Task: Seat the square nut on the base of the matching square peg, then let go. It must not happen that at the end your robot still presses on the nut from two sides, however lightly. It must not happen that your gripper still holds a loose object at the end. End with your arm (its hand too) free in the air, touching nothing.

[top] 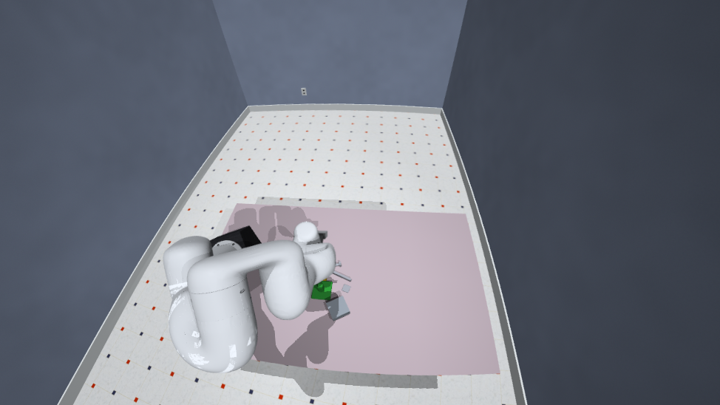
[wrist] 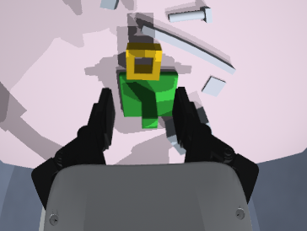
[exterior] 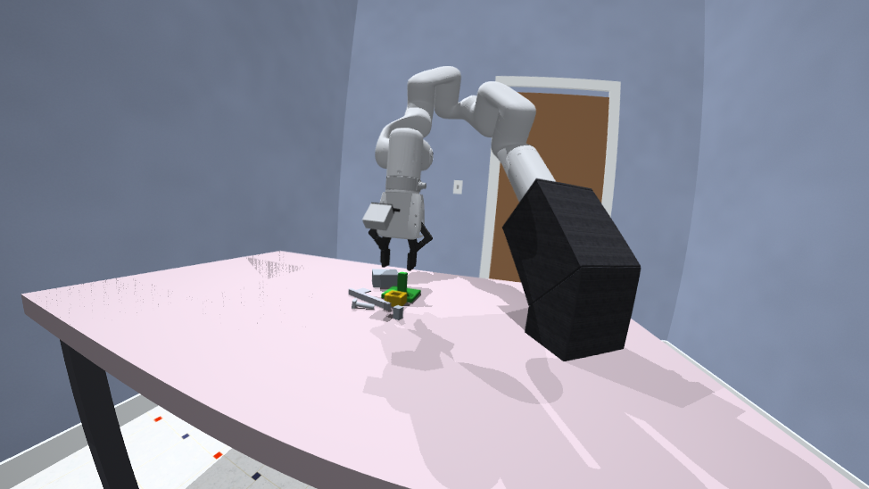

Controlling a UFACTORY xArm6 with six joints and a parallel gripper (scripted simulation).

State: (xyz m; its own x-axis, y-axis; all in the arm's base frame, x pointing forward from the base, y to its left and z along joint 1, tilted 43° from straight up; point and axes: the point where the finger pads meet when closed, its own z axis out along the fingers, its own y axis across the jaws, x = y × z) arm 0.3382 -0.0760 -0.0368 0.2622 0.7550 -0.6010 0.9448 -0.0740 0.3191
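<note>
Right now my hand is 10 cm above the long bar and 7 cm short of it. Also, from my hand: small plate (10 cm below, 9 cm ahead, 7 cm to the right); then bolt (9 cm below, 7 cm ahead, 4 cm to the left); then grey block (15 cm to the right, 8 cm below, 5 cm ahead).
</note>
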